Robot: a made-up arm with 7 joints. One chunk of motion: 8 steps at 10 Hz.
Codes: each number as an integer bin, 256 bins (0 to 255) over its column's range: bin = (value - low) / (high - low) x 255, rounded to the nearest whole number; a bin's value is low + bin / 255 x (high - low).
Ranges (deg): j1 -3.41..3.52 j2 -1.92..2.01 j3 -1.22..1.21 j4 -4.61..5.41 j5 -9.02..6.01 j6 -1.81..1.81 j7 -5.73..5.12
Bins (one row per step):
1: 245 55 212 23 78 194 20
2: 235 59 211 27 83 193 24
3: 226 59 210 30 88 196 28
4: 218 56 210 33 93 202 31
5: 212 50 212 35 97 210 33
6: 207 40 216 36 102 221 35
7: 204 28 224 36 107 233 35
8: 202 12 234 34 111 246 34
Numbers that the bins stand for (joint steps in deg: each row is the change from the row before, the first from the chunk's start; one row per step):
1: 3.248 -1.072 0.800 -3.706 -4.423 0.944 -4.879
2: 2.976 -1.011 0.791 -3.549 -4.128 0.930 -4.709
3: 2.732 -1.011 0.781 -3.431 -3.833 0.972 -4.539
4: 2.514 -1.057 0.781 -3.313 -3.538 1.058 -4.411
5: 2.351 -1.149 0.800 -3.235 -3.303 1.171 -4.326
6: 2.216 -1.304 0.838 -3.195 -3.008 1.327 -4.241
7: 2.134 -1.488 0.915 -3.195 -2.713 1.498 -4.241
8: 2.080 -1.735 1.010 -3.274 -2.478 1.682 -4.283

